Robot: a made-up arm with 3 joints. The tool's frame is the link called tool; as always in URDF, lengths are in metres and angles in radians. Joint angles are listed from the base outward. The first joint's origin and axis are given. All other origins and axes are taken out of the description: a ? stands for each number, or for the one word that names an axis. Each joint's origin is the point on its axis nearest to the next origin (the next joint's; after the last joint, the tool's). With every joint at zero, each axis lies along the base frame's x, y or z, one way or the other. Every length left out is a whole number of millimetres.
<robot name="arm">
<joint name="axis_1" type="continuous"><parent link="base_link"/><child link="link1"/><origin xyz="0 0.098 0.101" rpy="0 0 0"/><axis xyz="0 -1 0"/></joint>
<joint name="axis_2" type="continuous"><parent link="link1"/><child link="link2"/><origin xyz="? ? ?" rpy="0 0 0"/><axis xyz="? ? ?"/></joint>
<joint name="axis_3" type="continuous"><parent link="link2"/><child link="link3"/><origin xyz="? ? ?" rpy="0 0 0"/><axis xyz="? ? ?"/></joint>
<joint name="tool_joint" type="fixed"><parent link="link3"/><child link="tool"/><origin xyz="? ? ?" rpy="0 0 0"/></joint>
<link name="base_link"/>
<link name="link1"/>
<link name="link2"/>
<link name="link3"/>
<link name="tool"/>
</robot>
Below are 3 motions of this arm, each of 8 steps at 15 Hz.
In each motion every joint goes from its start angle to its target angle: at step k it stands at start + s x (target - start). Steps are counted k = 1, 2, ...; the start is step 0. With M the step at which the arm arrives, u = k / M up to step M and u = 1 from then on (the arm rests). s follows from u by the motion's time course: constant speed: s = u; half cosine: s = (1 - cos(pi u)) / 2; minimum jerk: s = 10 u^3 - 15 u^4 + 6 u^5.
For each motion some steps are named. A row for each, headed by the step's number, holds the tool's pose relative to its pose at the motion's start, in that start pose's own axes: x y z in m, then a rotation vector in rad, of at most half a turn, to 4 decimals.
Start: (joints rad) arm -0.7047 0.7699 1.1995
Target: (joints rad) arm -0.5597 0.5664 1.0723
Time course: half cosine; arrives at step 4
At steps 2, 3, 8:
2: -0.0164 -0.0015 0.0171 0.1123 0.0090 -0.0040
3: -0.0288 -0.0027 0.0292 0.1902 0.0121 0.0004
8: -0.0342 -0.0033 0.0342 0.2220 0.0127 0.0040

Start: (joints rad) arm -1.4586 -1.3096 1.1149
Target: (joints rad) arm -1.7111 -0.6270 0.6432
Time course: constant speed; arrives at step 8
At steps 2, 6, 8:
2: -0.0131 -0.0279 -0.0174 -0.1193 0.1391 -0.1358
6: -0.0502 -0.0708 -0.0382 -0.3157 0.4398 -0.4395
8: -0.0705 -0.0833 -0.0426 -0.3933 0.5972 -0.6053

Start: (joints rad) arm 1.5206 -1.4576 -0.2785
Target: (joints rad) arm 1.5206 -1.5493 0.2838
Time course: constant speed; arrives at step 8
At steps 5, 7, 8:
5: 0.0638 -0.0026 0.0321 -0.0059 -0.3513 0.0573
7: 0.0853 -0.0015 0.0513 -0.0026 -0.4917 0.0810
8: 0.0949 -0.0005 0.0621 0.0002 -0.5619 0.0929

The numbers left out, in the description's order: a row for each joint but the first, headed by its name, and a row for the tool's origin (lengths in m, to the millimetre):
axis_2: xyz -0.055 0 0.247, axis 0 0 -1
axis_3: xyz -0.118 0.083 0, axis 0 -1 0
tool: xyz 0.06 0 -0.209

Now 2 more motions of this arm.
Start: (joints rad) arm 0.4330 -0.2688 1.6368
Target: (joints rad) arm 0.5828 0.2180 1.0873
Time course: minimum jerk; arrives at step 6
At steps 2, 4, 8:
2: -0.0238 -0.0075 -0.0045 -0.1021 0.0845 0.0076
4: -0.0887 -0.0358 -0.0038 -0.3825 0.3101 -0.0490
8: -0.1118 -0.0458 0.0010 -0.4787 0.3874 -0.0975

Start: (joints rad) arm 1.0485 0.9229 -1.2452
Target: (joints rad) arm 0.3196 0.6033 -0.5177
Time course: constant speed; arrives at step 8
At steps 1, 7, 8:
1: 0.0054 -0.0031 0.0142 -0.0631 -0.0345 -0.0522
7: 0.0379 -0.0112 0.1205 -0.4833 -0.1685 -0.1974
8: 0.0456 -0.0086 0.1397 -0.5514 -0.1776 -0.1941

